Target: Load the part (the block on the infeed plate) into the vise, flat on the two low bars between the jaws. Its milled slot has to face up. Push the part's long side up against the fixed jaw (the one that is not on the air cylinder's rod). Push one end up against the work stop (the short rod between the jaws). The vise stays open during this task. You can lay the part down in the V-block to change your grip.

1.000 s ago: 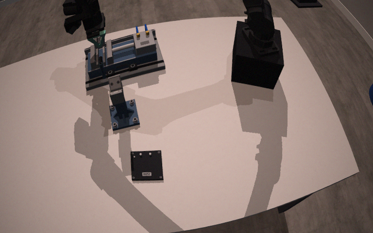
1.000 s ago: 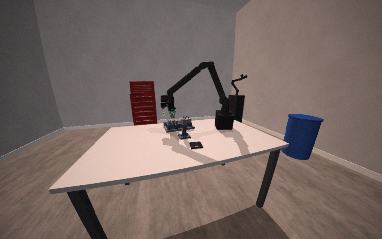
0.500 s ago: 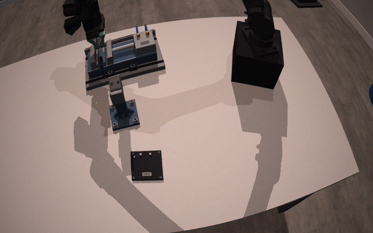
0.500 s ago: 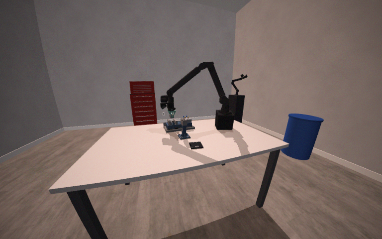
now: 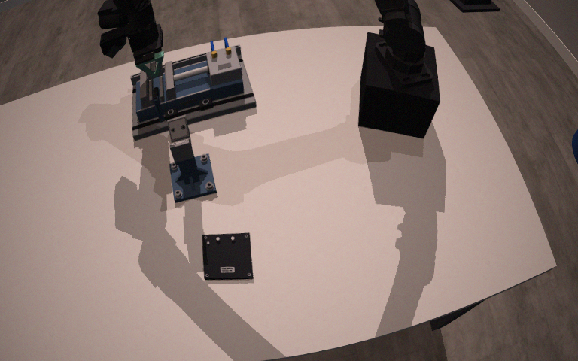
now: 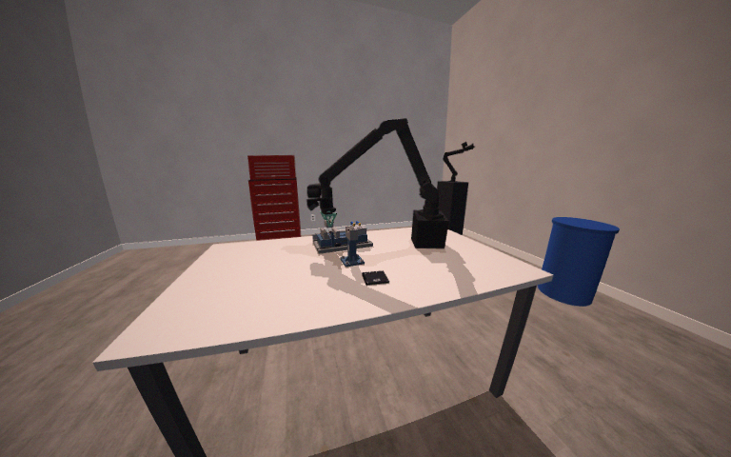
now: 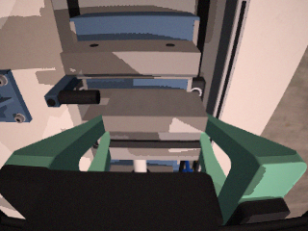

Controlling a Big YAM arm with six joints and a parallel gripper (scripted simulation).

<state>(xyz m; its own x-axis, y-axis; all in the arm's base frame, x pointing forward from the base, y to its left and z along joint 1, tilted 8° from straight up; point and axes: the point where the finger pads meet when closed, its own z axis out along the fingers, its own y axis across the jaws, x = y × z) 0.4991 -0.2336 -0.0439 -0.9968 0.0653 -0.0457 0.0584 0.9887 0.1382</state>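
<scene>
Right now the part is 1 cm above my hand. Round my hand: fixed jaw: 4 cm below, 3 cm ahead, 2 cm to the left; then moving jaw: 4 cm below, 3 cm behind, 2 cm to the left; then dark short rod: 6 cm to the left, 3 cm below, 1 cm ahead.
</scene>
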